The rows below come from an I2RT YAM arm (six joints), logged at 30 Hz.
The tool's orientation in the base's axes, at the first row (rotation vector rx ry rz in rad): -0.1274, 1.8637, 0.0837
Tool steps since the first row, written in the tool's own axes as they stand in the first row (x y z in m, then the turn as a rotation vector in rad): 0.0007, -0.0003, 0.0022, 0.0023, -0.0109, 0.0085; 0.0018, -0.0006, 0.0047, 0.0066, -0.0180, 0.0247; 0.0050, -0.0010, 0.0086, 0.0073, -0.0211, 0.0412; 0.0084, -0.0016, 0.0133, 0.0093, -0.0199, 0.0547; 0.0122, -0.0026, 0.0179, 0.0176, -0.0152, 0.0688; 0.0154, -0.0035, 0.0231, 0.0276, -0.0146, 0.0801
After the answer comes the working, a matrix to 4 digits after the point.
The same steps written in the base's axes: 0.0019, -0.0001, -0.0013, 0.0088, -0.0099, -0.0046; 0.0040, -0.0001, -0.0031, 0.0239, -0.0151, -0.0134; 0.0068, -0.0002, -0.0073, 0.0397, -0.0162, -0.0189; 0.0104, -0.0003, -0.0119, 0.0518, -0.0134, -0.0247; 0.0138, -0.0009, -0.0169, 0.0622, -0.0074, -0.0368; 0.0179, -0.0013, -0.0214, 0.0699, -0.0059, -0.0497
The tool's axes in the first row as the columns of a matrix, in the base's axes (rounded; the answer above uses it unrounded):
-0.2887, -0.1307, 0.9485
-0.0451, 0.9914, 0.1229
-0.9564, -0.0073, -0.2921

